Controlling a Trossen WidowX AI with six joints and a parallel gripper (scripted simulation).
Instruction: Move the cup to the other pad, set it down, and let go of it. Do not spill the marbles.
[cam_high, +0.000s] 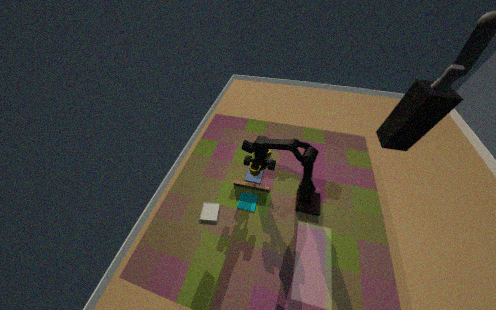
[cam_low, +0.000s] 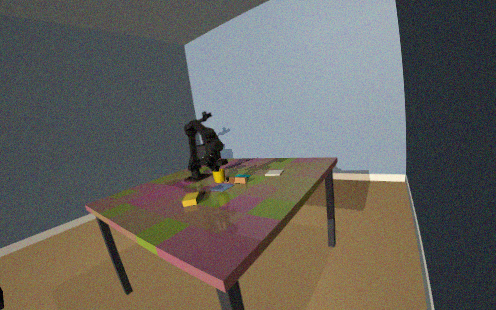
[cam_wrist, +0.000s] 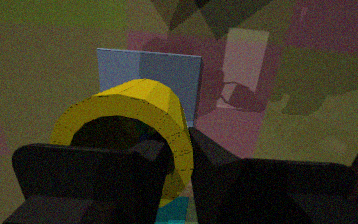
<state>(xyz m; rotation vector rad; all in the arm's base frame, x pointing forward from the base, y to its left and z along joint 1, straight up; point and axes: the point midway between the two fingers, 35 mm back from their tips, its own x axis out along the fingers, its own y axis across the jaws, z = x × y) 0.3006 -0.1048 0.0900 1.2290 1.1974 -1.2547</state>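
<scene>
Now: the teal pad 190 mm to the left of my gripper tip, 80 mm below it and 40 mm ahead of it. Also, from my gripper tip: wooden bar: 100 mm to the left, 60 mm below, 40 mm ahead; then cup: 20 mm ahead; then blue pad: 80 mm below, 30 mm ahead.
</scene>
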